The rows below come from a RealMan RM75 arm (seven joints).
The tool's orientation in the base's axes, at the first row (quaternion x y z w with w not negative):
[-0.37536, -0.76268, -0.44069, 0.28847]
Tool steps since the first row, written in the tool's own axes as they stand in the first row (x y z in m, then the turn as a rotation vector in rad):
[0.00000, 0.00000, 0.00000, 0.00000, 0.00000, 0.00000]
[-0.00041, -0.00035, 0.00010, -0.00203, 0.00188, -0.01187]
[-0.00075, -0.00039, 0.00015, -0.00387, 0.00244, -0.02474]
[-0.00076, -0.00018, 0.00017, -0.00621, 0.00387, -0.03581]
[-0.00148, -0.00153, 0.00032, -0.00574, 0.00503, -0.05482]
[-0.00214, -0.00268, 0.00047, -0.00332, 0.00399, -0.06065]
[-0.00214, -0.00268, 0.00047, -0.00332, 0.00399, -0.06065]
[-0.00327, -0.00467, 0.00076, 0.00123, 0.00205, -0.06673]
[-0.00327, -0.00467, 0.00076, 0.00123, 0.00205, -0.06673]
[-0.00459, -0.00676, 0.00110, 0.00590, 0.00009, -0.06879]
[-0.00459, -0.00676, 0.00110, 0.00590, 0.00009, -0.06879]
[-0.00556, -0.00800, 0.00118, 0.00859, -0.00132, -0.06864]
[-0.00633, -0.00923, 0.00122, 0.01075, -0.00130, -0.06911]
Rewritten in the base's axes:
[0.00000, 0.00000, 0.00000, 0.00000, 0.00000, 0.00000]
[-0.00007, -0.00016, -0.00052, 0.00397, -0.01058, 0.00458]
[0.00007, -0.00023, -0.00082, 0.00685, -0.02242, 0.00914]
[0.00025, -0.00015, -0.00074, 0.01054, -0.03253, 0.01292]
[-0.00048, -0.00069, -0.00198, 0.01331, -0.04889, 0.02227]
[-0.00109, -0.00115, -0.00308, 0.01175, -0.05364, 0.02626]
[-0.00109, -0.00115, -0.00308, 0.01175, -0.05364, 0.02626]
[-0.00214, -0.00191, -0.00499, 0.00830, -0.05824, 0.03159]
[-0.00214, -0.00191, -0.00499, 0.00830, -0.05824, 0.03159]
[-0.00318, -0.00271, -0.00711, 0.00433, -0.05923, 0.03521]
[-0.00318, -0.00271, -0.00711, 0.00433, -0.05923, 0.03521]
[-0.00368, -0.00336, -0.00846, 0.00166, -0.05871, 0.03658]
[-0.00427, -0.00397, -0.00963, 0.00054, -0.05843, 0.03846]

